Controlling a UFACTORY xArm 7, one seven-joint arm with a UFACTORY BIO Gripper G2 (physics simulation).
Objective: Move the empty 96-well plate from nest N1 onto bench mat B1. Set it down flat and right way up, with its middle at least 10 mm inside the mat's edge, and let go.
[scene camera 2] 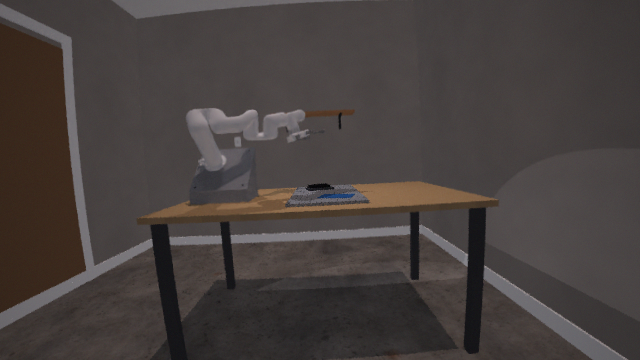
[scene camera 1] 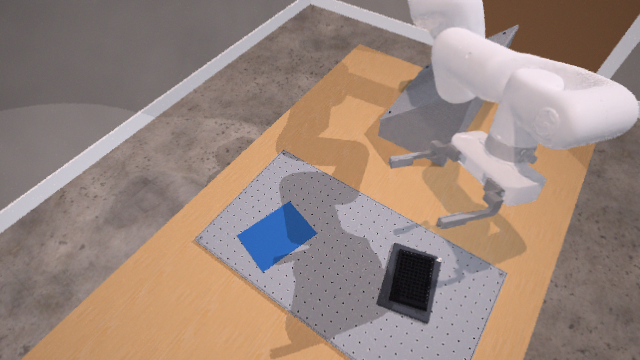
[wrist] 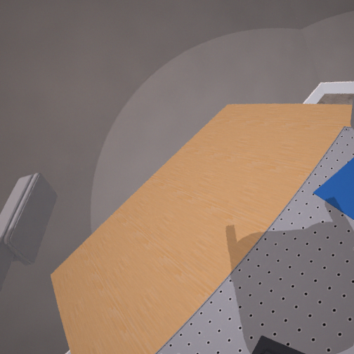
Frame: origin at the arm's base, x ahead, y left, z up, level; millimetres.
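Where they show: hand at its tool point: (scene camera 2: 314, 134) (scene camera 1: 423, 188); arm's base at its link origin: (scene camera 2: 215, 163).
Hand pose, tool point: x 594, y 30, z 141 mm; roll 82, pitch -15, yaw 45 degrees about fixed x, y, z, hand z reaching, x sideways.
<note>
Each offset is from my tool point to the top centre of the thing. Level surfaces: height alone.
The black 96-well plate {dx +18, dy +51, dz -313 mm} (scene camera 1: 414, 280) (scene camera 2: 319, 185) sits flat, wells up, in the dark grey nest N1 {dx +20, dy +48, dz -327 mm} (scene camera 1: 387, 286). A dark corner of the nest (wrist: 271, 346) shows at the bottom of the wrist view. The blue bench mat B1 {dz -340 mm} (scene camera 1: 272, 240) (scene camera 2: 337, 196) (wrist: 341, 191) lies flat to the left of the nest in scene camera 1, with nothing on it. My gripper (scene camera 1: 416, 192) (scene camera 2: 317, 132) is open and empty. It hangs high above the table, on the robot-base side of the plate, its fingers tilted forward rather than straight down. One finger shows at the left of the wrist view.
Nest and mat are on a grey perforated board {dz -342 mm} (scene camera 1: 370, 215) (scene camera 2: 296, 202) (wrist: 300, 212), with the arm's shadow across it. The board lies on the wooden table {dz -355 mm} (scene camera 1: 175, 280) (scene camera 2: 410, 192) (wrist: 165, 215). The grey robot base (scene camera 1: 422, 115) (scene camera 2: 225, 187) stands behind the board in scene camera 1.
</note>
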